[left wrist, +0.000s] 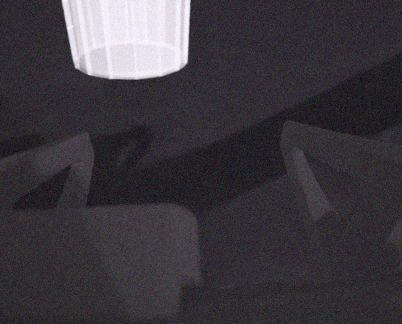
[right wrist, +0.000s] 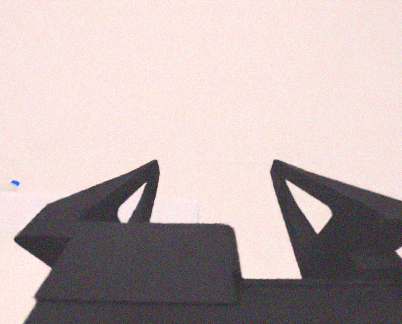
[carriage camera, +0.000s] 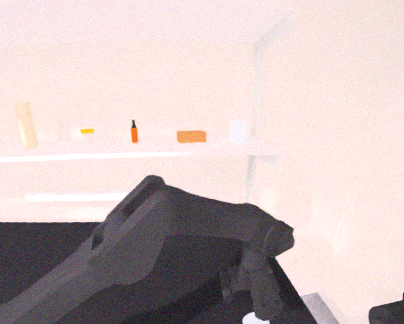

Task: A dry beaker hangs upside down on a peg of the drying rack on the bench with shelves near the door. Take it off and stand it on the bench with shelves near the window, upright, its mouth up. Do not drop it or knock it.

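Frame: origin at the left arm's base, x back, y down, z right, level; centimetres.
Seen in the pictures: left gripper, between the fingertips: (left wrist: 187,137) (carriage camera: 244,299); right gripper, between the fingertips: (right wrist: 214,165).
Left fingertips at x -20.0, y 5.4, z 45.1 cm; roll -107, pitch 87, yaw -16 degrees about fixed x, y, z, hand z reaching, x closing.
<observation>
A point is followed by its place in that frame.
A clear, ribbed beaker (left wrist: 127,35) @[x -16.1, y 8.6, z 47.9 cm] (carriage camera: 255,318) @[x -16.7, y 8.6, z 47.5 cm] shows at the top of the left wrist view and at the bottom edge of the carriage view, against the dark bench top (carriage camera: 40,255) @[x -42.7, y 15.5, z -36.4 cm]. Its far part is cut off, and I cannot tell whether its mouth is up or down. My left gripper (left wrist: 187,137) @[x -20.0, y 5.4, z 45.1 cm] (carriage camera: 245,308) @[x -20.0, y 5.4, z 45.1 cm] is open and empty, with the beaker beyond its fingertips, apart from them. My right gripper (right wrist: 214,165) @[x -1.4, y -44.5, z 65.3 cm] is open and empty, facing a pale wall. The drying rack and its pegs do not show clearly in these views.
A white shelf (carriage camera: 125,156) @[x -41.6, y -28.9, z 10.5 cm] behind the bench carries a tan cylinder (carriage camera: 26,125) @[x -51.7, y -39.2, z -33.6 cm], a yellow-lidded jar (carriage camera: 87,134) @[x -56.3, y -34.4, z -10.8 cm], an orange bottle (carriage camera: 134,135) @[x -59.1, y -33.2, z 7.6 cm], an orange box (carriage camera: 191,136) @[x -58.3, y -32.6, z 30.6 cm] and a pale container (carriage camera: 238,131) @[x -57.1, y -34.7, z 49.0 cm]. A blue-topped object (right wrist: 15,183) @[x -51.4, y -92.2, z -36.9 cm] shows at the right wrist view's left edge.
</observation>
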